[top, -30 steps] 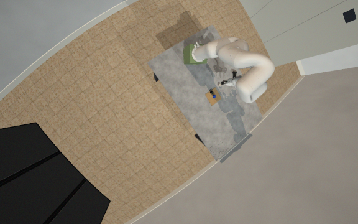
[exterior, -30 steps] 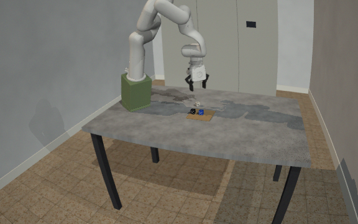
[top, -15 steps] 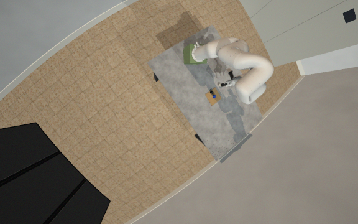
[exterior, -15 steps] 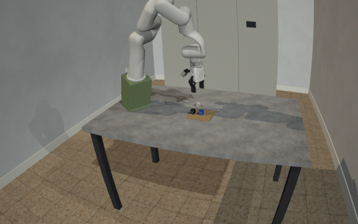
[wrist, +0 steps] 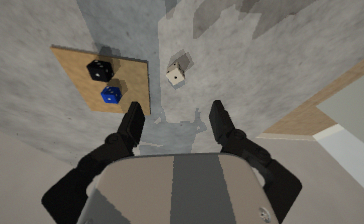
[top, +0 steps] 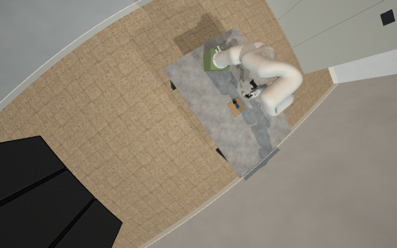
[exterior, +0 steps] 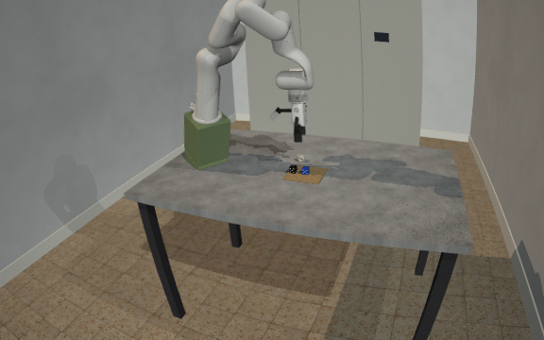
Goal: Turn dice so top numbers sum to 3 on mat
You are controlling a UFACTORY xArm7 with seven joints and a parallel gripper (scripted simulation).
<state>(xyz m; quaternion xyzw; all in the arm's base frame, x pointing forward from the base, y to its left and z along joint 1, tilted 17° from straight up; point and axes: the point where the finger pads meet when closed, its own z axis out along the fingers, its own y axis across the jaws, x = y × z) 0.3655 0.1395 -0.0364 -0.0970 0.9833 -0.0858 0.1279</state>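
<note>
Right now the white die is 100 mm below my hand. From my hand the other things lie so: tan mat (120 mm to the right, 110 mm below, 60 mm ahead); then blue die (120 mm to the right, 90 mm below, 60 mm ahead); then black die (120 mm to the right, 90 mm below, 10 mm ahead).
</note>
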